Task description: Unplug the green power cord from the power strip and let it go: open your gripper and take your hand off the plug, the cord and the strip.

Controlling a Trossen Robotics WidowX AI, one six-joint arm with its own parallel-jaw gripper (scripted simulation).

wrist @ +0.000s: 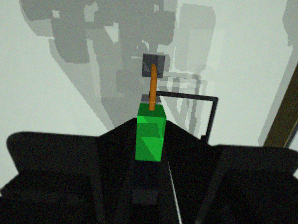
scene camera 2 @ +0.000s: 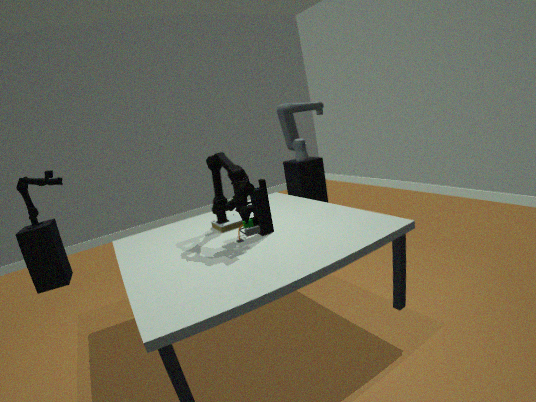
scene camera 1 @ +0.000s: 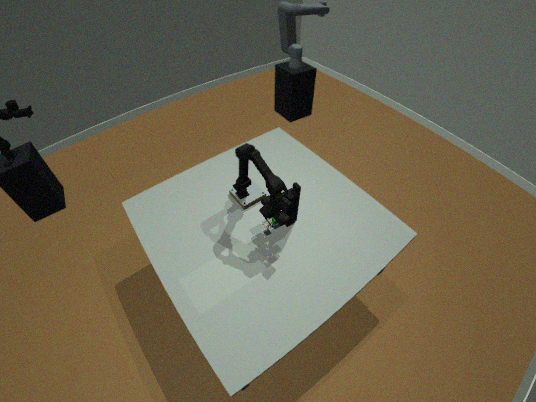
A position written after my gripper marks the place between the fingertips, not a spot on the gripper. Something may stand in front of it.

Note:
I see my gripper (wrist: 150, 123) and a green plug (wrist: 151, 125).

